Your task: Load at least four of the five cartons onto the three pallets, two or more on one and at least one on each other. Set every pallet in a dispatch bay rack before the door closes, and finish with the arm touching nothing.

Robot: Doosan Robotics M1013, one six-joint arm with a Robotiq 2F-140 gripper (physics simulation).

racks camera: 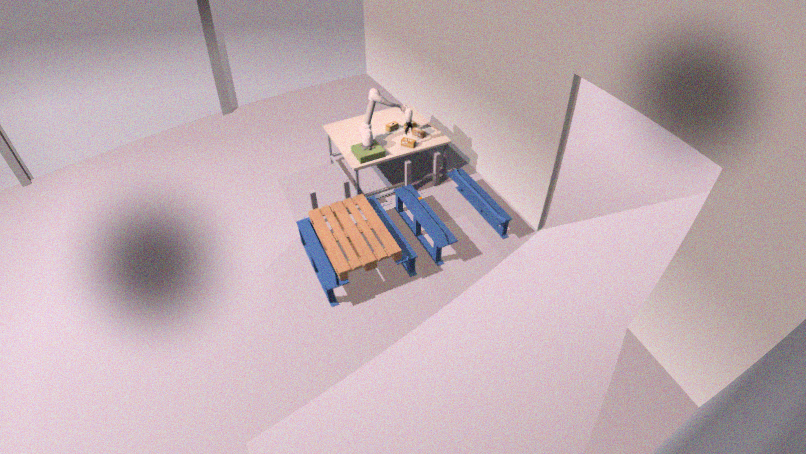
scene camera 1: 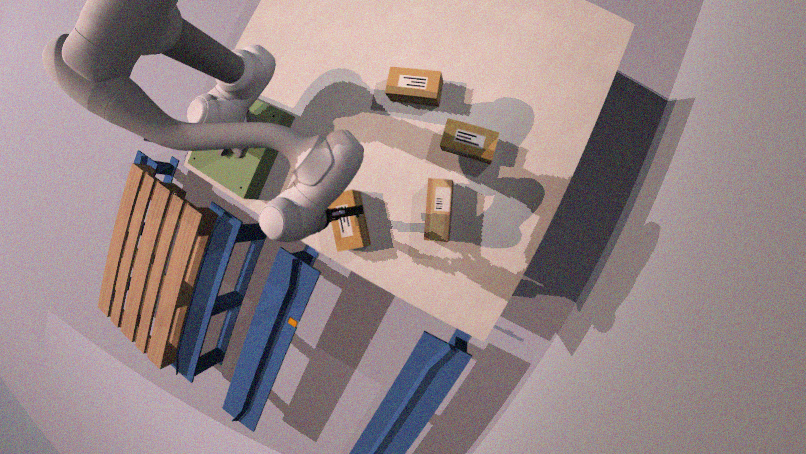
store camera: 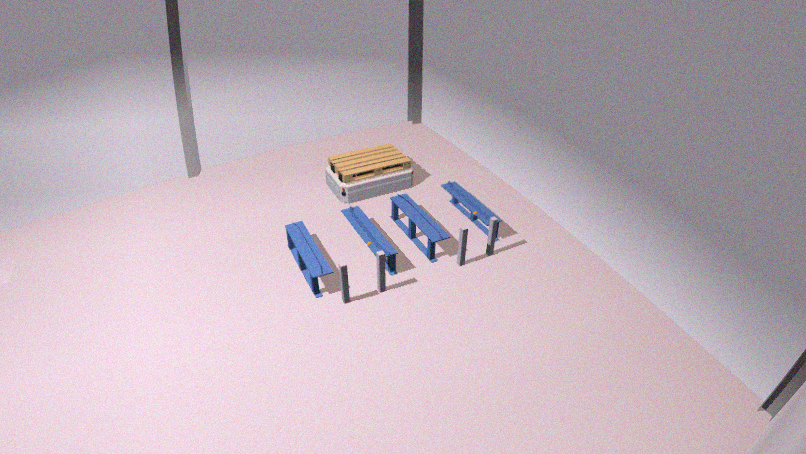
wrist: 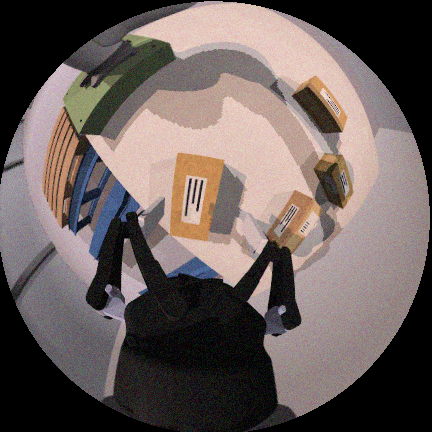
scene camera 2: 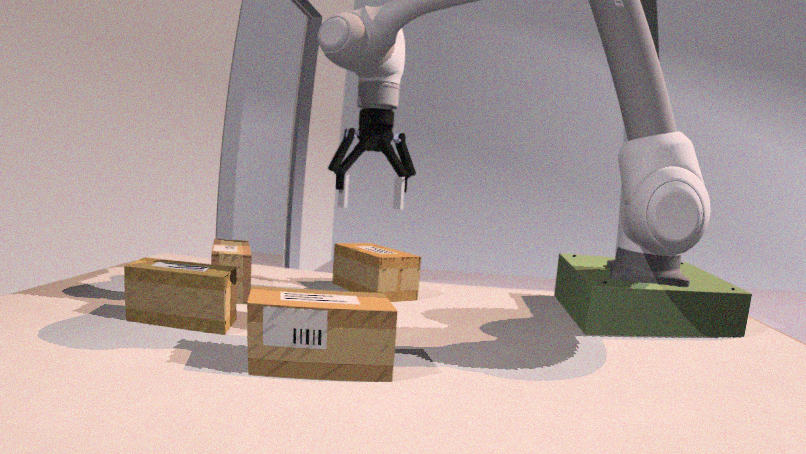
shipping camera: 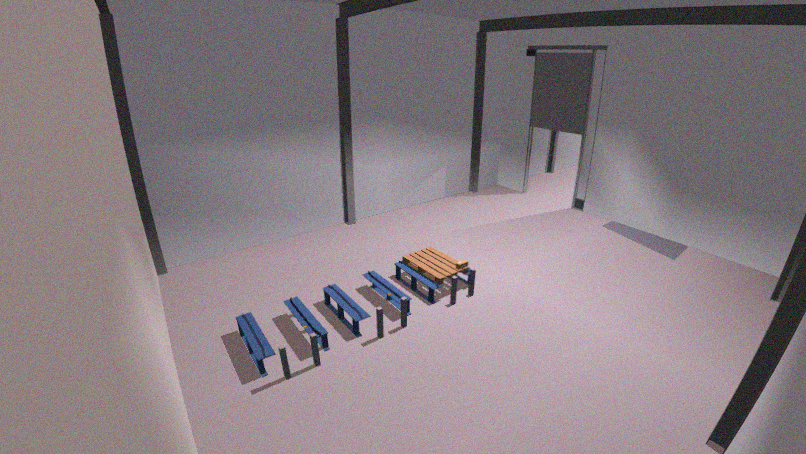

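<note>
My gripper is open and empty, pointing down above a carton near the table edge. A second carton, a third and a fourth stand on the table. One bare pallet rests on a blue rack near the table. Another pallet is in a dispatch bay rack with a carton at its corner. A third, bare pallet rides a grey vehicle.
My arm stands on a green base. Blue rack beams stand beside low posts. The grey door panel hangs partway down its opening.
</note>
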